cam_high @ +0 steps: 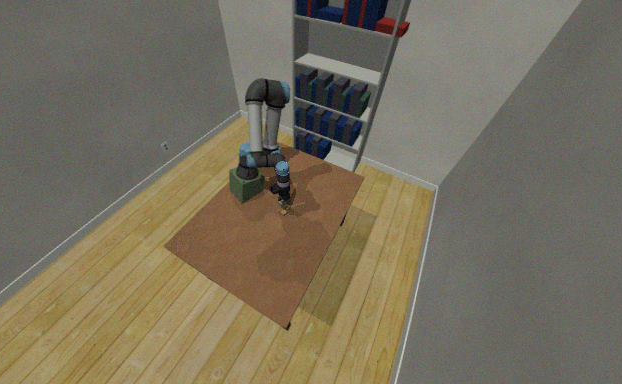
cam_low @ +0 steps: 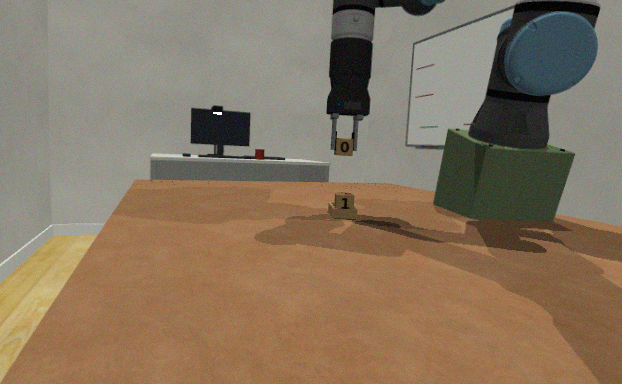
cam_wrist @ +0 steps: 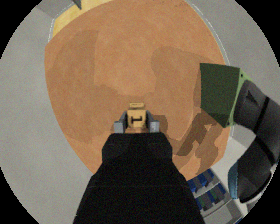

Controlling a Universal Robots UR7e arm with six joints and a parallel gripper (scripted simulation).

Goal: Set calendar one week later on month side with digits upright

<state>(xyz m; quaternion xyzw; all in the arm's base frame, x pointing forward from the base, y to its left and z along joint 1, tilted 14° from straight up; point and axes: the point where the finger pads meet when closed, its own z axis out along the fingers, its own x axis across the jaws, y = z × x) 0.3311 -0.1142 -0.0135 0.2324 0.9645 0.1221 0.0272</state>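
The wooden tray lies 10 mm ahead of my hand, 30 mm to the left of it and 130 mm below it.
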